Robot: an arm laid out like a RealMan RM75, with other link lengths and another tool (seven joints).
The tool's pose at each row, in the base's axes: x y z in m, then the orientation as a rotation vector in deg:
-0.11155, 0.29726, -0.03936, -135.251, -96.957, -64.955
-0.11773, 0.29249, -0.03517, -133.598, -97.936, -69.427
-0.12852, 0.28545, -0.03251, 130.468, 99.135, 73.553
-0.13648, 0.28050, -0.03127, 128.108, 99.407, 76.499
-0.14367, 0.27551, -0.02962, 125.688, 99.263, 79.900
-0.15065, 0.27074, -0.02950, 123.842, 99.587, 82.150
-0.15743, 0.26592, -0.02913, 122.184, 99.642, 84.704
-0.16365, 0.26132, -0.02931, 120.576, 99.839, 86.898
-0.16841, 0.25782, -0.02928, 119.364, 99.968, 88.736
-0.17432, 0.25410, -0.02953, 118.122, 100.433, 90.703
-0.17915, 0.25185, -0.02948, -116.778, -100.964, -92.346
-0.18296, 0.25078, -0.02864, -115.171, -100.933, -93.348
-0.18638, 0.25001, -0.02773, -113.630, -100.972, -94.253
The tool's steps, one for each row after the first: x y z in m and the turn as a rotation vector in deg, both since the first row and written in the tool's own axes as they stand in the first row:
-0.00242, -0.00159, -0.00837, -2.038, 2.014, -1.429
-0.00823, -0.00666, -0.01903, -3.756, 4.303, -3.408
-0.01272, -0.01077, -0.02627, -4.947, 6.114, -4.505
-0.01690, -0.01407, -0.03340, -6.392, 8.178, -5.426
-0.02174, -0.01786, -0.03921, -7.160, 9.661, -6.282
-0.02644, -0.02137, -0.04512, -7.964, 11.336, -6.878
-0.03120, -0.02472, -0.05023, -8.620, 12.819, -7.528
-0.03472, -0.02722, -0.05425, -9.097, 14.079, -7.966
-0.03875, -0.03069, -0.05878, -9.330, 15.526, -8.473
-0.04126, -0.03376, -0.06234, -9.391, 16.885, -9.027
-0.04222, -0.03617, -0.06545, -9.360, 18.103, -9.416
-0.04283, -0.03835, -0.06828, -9.316, 19.232, -9.835

